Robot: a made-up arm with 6 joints.
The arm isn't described. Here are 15 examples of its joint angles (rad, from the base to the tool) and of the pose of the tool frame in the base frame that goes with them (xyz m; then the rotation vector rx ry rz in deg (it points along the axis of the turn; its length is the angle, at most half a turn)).
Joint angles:
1: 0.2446 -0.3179 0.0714 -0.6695 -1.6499 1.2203
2: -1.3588 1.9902 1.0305 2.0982 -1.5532 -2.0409
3: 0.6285 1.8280 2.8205 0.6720 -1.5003 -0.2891
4: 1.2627 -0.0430 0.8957 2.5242 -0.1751 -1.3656
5: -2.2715 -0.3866 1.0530 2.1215 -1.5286 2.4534
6: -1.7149 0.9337 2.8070 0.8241 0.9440 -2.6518
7: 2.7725 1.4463 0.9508 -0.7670 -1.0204 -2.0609
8: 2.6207 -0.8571 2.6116 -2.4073 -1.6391 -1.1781
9: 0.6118 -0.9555 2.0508 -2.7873 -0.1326 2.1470
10: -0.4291 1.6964 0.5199 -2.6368 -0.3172 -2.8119
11: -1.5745 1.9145 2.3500 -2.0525 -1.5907 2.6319
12: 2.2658 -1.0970 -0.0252 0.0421 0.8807 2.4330
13: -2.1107 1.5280 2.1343 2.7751 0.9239 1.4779
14: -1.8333 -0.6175 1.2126 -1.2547 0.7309 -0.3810
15: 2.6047 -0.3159 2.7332 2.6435 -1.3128 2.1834
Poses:
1: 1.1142 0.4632 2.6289 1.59 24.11 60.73
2: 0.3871 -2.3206 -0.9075 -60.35 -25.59 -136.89
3: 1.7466 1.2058 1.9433 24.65 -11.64 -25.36
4: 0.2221 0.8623 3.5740 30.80 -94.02 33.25
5: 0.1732 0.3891 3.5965 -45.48 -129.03 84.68
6: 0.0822 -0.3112 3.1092 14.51 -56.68 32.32
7: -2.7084 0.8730 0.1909 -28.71 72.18 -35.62
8: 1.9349 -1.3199 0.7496 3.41 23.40 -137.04
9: -2.2767 -1.5688 1.5122 -62.91 102.02 -71.06
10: 2.0045 -0.8562 -0.9179 -2.07 17.08 -15.32
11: 0.1639 -2.6063 1.3516 -48.51 -62.56 10.09
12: 0.1996 -0.4034 2.9839 39.52 -109.58 -13.79
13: -1.3230 -2.3162 1.8687 -88.79 111.24 76.46
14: 0.2728 1.2626 3.3929 11.02 -135.77 61.22
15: 1.7889 -1.0087 1.7943 -30.91 13.64 41.42
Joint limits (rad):
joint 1: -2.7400..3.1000
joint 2: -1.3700..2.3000
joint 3: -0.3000..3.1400
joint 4: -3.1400..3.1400
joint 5: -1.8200..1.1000
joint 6: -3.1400..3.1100
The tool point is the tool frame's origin. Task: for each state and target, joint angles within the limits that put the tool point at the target. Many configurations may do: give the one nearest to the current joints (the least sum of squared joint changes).
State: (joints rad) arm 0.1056 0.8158 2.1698 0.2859 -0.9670 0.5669
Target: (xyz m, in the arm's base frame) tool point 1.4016 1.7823 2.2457
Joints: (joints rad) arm 0.8863 1.5803 2.5231 0.2460 -1.0773 0.5742
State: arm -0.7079 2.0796 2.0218 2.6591 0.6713 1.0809
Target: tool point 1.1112 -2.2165 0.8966
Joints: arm -1.1331 2.2796 2.7859 2.6713 0.7749 1.0764
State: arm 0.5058 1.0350 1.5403 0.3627 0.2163 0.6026
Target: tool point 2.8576 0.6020 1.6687
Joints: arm 0.1773 1.1693 1.2591 0.3675 0.2934 0.6021
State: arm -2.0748 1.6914 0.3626 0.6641 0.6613 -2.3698
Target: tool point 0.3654 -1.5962 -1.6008
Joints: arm -1.3991 2.1840 0.8085 0.6636 0.6032 -2.3736
